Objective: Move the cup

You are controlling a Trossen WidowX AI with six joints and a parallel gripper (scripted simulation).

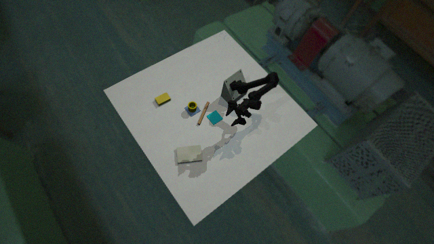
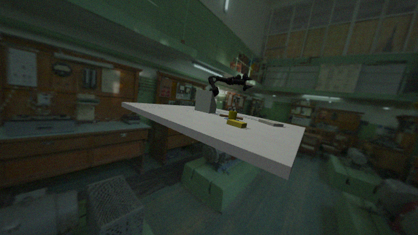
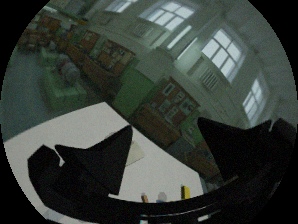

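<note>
Right now the yellow cup is 360 mm to the right of my gripper tip, 340 mm below it and 20 mm behind it. The rest, counted from my gripper tip: teal pad 380 mm below, 190 mm to the right, 100 mm behind; wooden stick 370 mm below, 270 mm to the right, 60 mm behind; beige slab 360 mm below, 260 mm ahead, 90 mm to the right.
</note>
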